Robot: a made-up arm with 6 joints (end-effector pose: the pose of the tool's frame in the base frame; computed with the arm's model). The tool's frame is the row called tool. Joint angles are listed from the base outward.
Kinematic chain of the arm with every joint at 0, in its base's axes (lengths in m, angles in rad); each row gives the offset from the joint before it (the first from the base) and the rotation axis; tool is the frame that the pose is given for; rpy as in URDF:
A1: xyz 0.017 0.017 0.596 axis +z
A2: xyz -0.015 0.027 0.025 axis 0.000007 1 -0.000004
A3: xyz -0.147 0.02 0.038 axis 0.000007 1 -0.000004
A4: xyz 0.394 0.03 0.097 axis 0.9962 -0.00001 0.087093
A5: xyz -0.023 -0.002 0 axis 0.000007 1 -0.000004
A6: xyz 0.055 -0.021 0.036 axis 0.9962 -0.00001 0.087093
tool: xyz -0.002 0.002 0.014 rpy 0 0 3.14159
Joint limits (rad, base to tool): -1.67..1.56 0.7..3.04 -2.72..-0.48 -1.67..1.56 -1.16..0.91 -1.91..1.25
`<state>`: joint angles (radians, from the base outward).
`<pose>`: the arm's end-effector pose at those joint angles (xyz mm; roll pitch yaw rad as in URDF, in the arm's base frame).
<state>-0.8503 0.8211 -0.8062 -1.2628 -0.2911 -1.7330</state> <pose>322.4 -154.7 869.6 3.0261 0.2433 2.5617</pose>
Working (the frame after each row of the table, in the pose's form):
after A1: 17.0 17.0 596.0 0.0000 0.0000 -0.8503
after A2: 27.4 46.1 621.0 0.0000 0.8211 -0.8503
after A3: -5.3 113.7 754.5 0.0000 0.0149 -0.8503
after A4: 278.1 -163.7 845.6 -1.2579 -0.0456 -0.9335
after A5: 263.9 -145.5 846.5 -1.2829 -0.1323 -0.6544
after A6: 321.3 -153.6 883.8 -3.0261 -0.2433 -0.5799

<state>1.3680 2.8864 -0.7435 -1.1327 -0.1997 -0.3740</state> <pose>-95.9 68.3 198.1 -1.4274 -1.1552 1.1343</pose>
Working (the frame after each row of the table, in the pose's form):
after A1: 17.0 17.0 596.0 0.0000 0.0000 1.3680
after A2: -12.5 7.7 621.0 -3.1416 0.2552 -1.7736
after A3: -1.5 160.5 621.3 -3.1416 0.9987 -1.7736
after A4: -57.4 37.5 237.6 2.1466 1.0434 -1.6162
after A5: -55.7 50.4 256.6 1.7971 1.1228 -2.0105
after A6: -82.4 65.1 194.7 1.4274 1.1552 -2.0073

